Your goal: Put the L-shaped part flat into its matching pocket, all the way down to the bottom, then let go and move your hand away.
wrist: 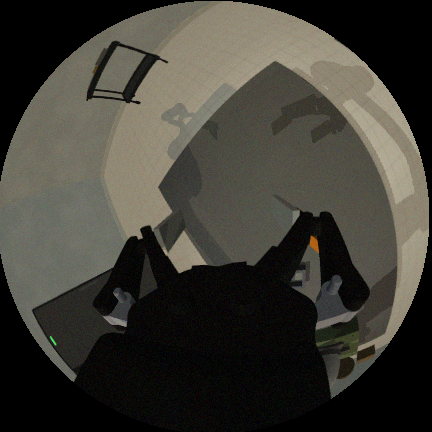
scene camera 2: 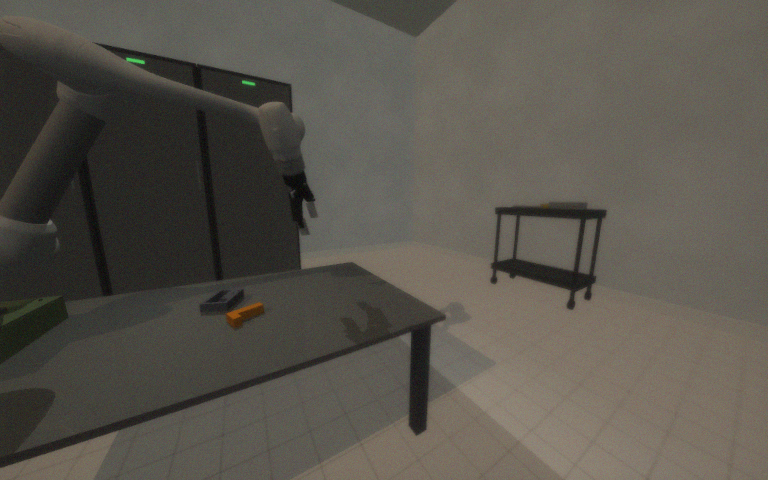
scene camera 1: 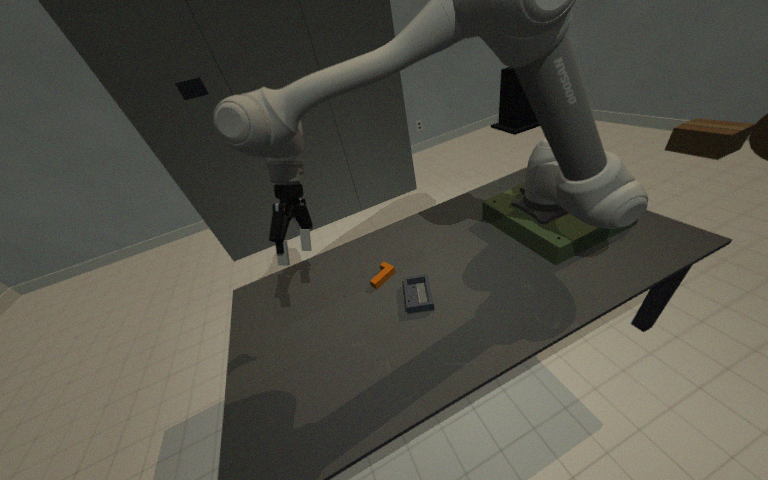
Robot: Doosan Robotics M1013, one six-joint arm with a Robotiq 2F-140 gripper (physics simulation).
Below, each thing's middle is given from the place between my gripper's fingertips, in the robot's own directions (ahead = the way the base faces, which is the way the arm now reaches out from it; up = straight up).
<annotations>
Right now my hand is 330 mm past the grey pocket block (scene camera 2: 223,300), 70 mm to the right of it and 280 mm above it.
</annotations>
